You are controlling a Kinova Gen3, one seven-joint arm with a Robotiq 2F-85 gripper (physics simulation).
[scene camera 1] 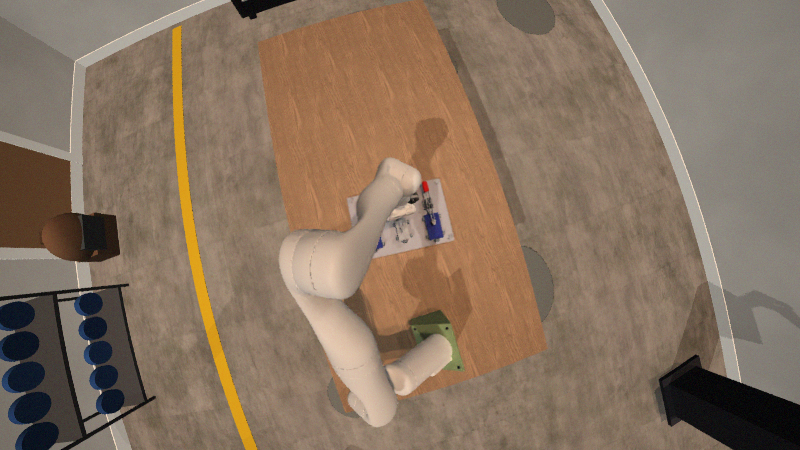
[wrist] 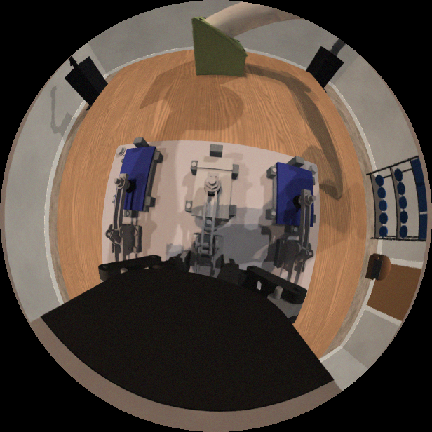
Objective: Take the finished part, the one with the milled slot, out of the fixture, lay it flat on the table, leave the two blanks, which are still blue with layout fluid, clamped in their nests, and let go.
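Frame: origin at the arm's base, x ahead, y left, z up, level; centimetres.
Where they show: arm's base, link origin: [scene camera 1: 439,346].
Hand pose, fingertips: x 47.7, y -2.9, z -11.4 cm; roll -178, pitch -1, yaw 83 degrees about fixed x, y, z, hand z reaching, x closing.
Each offset is from my fingertips to the top centre of the thing. "spot": to the spot under its first point. Level surfaces: height alone.
The finished part @[dx -8.5, dy +1.1, dz +1.4 cm] [scene camera 1: 401,233] [wrist: 225,194] is pale metal and sits in the middle nest of the fixture plate @[spot: dx -14.8, dy -1.9, dz -1.2 cm] [scene camera 1: 416,244] [wrist: 256,167]. The middle toggle clamp [wrist: 212,184] lies over it with its spindle on the part. Blue blanks sit in the outer nests under their clamps: one blank @[dx -10.8, dy -9.7, dz +0.4 cm] [scene camera 1: 435,230] [wrist: 143,170] at the wrist view's left, the other blank @[dx -7.7, dy +12.0, dz +0.9 cm] [scene camera 1: 379,244] [wrist: 287,182] at its right. My gripper [wrist: 205,260] is shut on the middle clamp's handle, behind the part; the grip itself is hidden by the arm and gripper body.
The wooden table @[dz -2.7 cm] [scene camera 1: 358,100] [wrist: 175,120] extends around the plate. A red clamp handle @[dx +3.0, dy -11.5, dz +2.5 cm] [scene camera 1: 425,186] stands beside my wrist. The green robot mount [scene camera 1: 455,349] [wrist: 217,55] is at the table's near end. The outer clamps flank my gripper closely.
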